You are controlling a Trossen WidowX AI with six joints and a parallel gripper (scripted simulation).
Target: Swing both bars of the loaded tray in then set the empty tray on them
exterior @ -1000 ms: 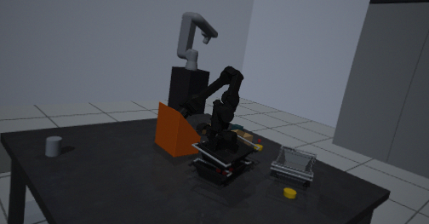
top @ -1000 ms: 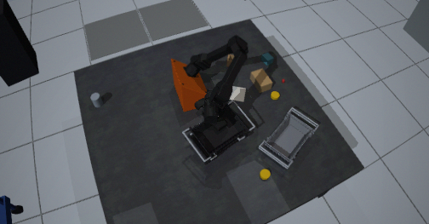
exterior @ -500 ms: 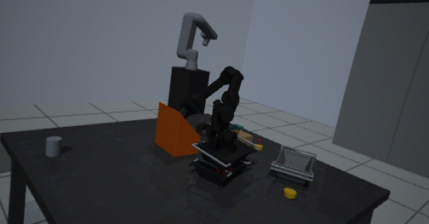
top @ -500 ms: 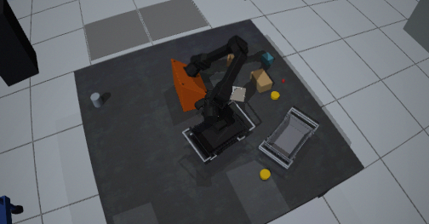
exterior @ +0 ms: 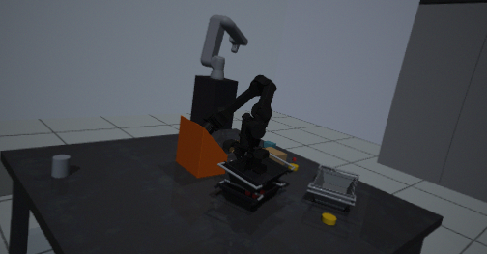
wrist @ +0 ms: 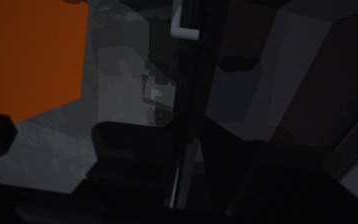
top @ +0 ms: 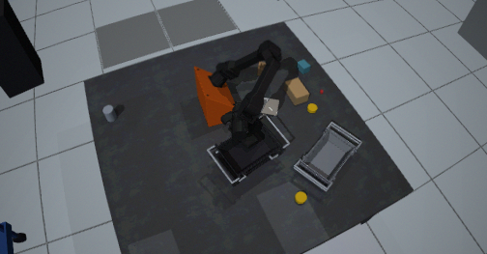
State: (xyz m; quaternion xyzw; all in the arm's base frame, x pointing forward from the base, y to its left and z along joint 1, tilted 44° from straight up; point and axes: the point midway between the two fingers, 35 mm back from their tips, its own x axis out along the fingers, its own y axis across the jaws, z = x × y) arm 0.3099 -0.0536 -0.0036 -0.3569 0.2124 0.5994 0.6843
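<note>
Now: the black tray 70 mm ahead of my gripper tip, 20 mm above it and 10 mm to the left of it. Round my gripper tip: pale block 240 mm to the left, 170 mm behind, 100 mm below; tan box 430 mm to the left, 150 mm behind, 70 mm below; teal cube 570 mm to the left, 290 mm behind, 80 mm below.
</note>
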